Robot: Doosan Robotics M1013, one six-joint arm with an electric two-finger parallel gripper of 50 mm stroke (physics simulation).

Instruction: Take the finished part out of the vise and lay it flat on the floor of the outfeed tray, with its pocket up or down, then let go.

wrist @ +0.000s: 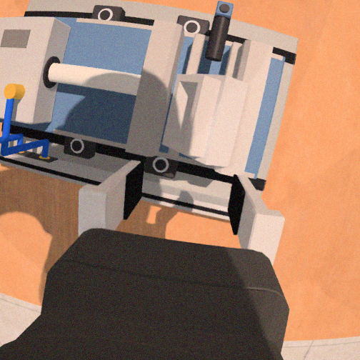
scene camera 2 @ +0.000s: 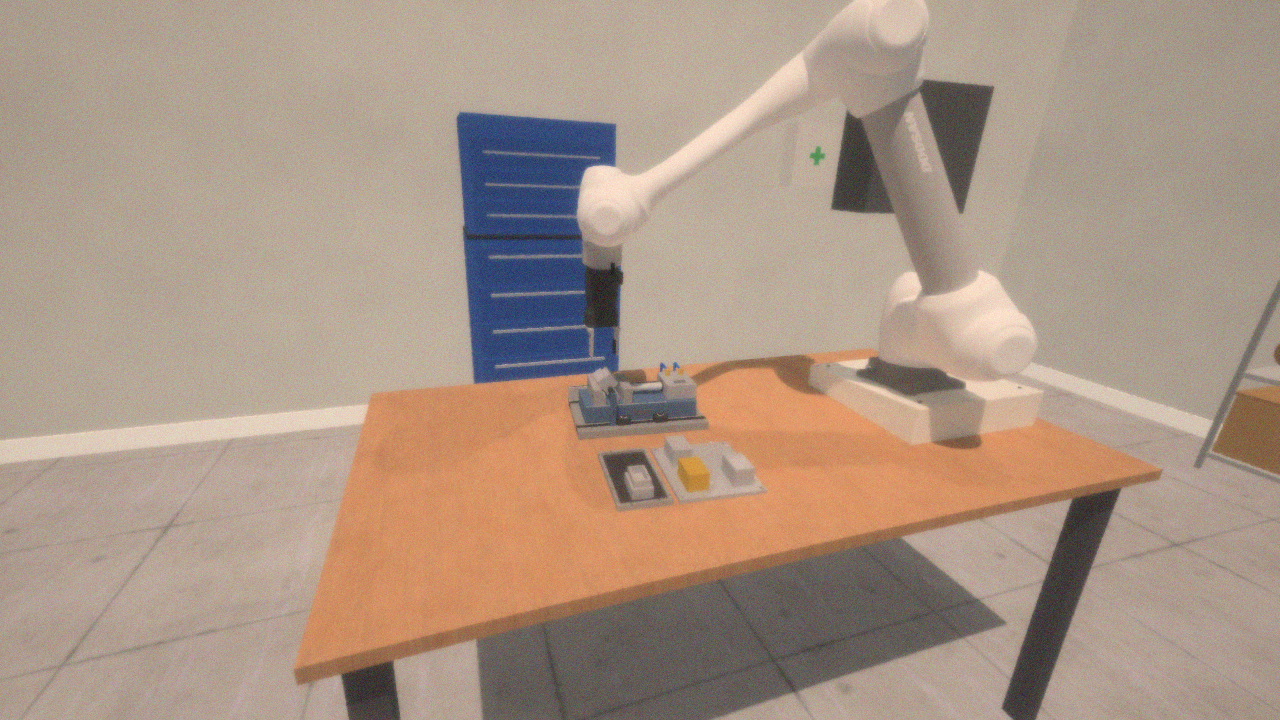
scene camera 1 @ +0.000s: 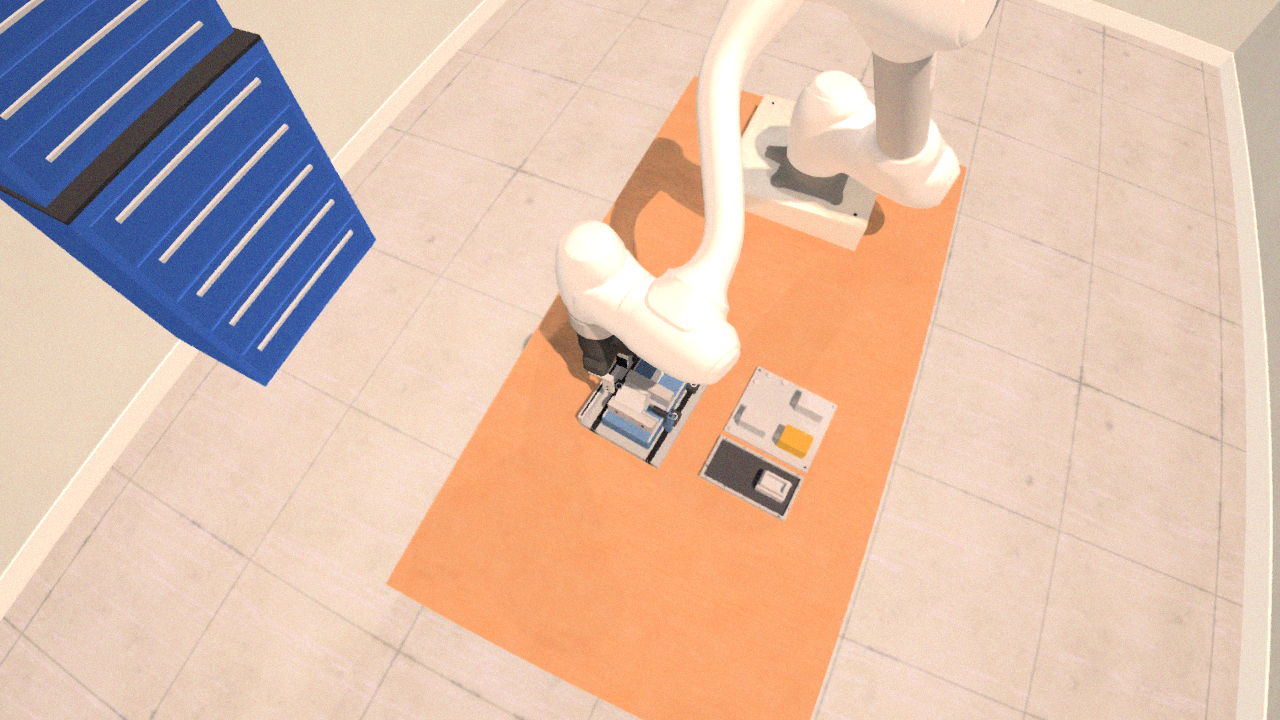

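Seen in the pictures: gripper, fingertip midpoint: [scene camera 2: 603, 354] [scene camera 1: 616, 377]; arm's base, origin of the base link: [scene camera 2: 908, 381] [scene camera 1: 814, 170].
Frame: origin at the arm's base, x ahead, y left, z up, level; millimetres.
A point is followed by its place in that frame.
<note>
The pale finished part [wrist: 225, 125] [scene camera 2: 602, 385] {x 770, y -118, z 18 mm} [scene camera 1: 631, 400] {x 767, y -144, z 34 mm} sits tilted between the jaws of the blue and grey vise [wrist: 95, 117] [scene camera 2: 662, 408] {x 641, y -66, z -31 mm} [scene camera 1: 631, 428] {x 803, y -128, z -16 mm}. Its pocket cannot be made out clearly. My gripper [wrist: 186, 186] [scene camera 2: 603, 351] {x 749, y -185, z 68 mm} is open and empty, pointing down above the vise. In the wrist view its fingers appear below the part, offset toward the vise's near side edge; scene camera 1 shows it partly hidden by the arm. The outfeed tray [scene camera 1: 733, 461] {x 763, y 82, z -70 mm} [scene camera 2: 621, 467] {x 789, y 92, z -70 mm} has a dark floor and a low grey rim. Another pale part [scene camera 1: 772, 484] {x 782, y 170, z -49 mm} [scene camera 2: 638, 481] {x 792, y 198, z -36 mm} lies at one end of it.
A light plate [scene camera 1: 775, 394] {x 587, y 110, z -68 mm} [scene camera 2: 707, 453] {x 602, y 91, z -68 mm} beside the tray carries pale blocks and a yellow block [scene camera 1: 794, 440] {x 683, y 179, z -32 mm} [scene camera 2: 693, 473] {x 690, y 207, z -32 mm}. Blue bent tubes with yellow tips [wrist: 14, 92] [scene camera 2: 671, 368] {x 568, y -183, z 18 mm} rise at the vise's end. A dark cylinder [wrist: 217, 37] stands over the vise's far side.
</note>
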